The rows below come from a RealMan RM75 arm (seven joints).
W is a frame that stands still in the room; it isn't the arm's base.
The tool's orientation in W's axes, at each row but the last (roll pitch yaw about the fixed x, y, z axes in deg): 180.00 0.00 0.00; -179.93 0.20 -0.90; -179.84 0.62 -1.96; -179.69 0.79 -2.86; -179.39 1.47 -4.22; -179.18 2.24 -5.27; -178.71 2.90 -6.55
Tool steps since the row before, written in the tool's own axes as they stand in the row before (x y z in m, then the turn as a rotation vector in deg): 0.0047 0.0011 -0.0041 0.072 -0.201 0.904; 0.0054 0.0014 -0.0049 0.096 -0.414 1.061; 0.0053 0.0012 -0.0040 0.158 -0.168 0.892; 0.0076 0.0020 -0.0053 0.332 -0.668 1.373; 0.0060 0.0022 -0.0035 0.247 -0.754 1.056; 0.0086 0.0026 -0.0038 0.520 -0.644 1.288; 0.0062 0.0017 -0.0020 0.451 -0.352 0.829
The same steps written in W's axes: 0.0047 -0.0011 0.0041 0.072 0.201 -0.904; 0.0054 -0.0015 0.0049 0.099 0.414 -1.061; 0.0053 -0.0014 0.0039 0.154 0.165 -0.893; 0.0076 -0.0024 0.0052 0.346 0.659 -1.374; 0.0059 -0.0027 0.0033 0.276 0.747 -1.054; 0.0085 -0.0034 0.0034 0.528 0.616 -1.298; 0.0061 -0.0025 0.0016 0.448 0.322 -0.843
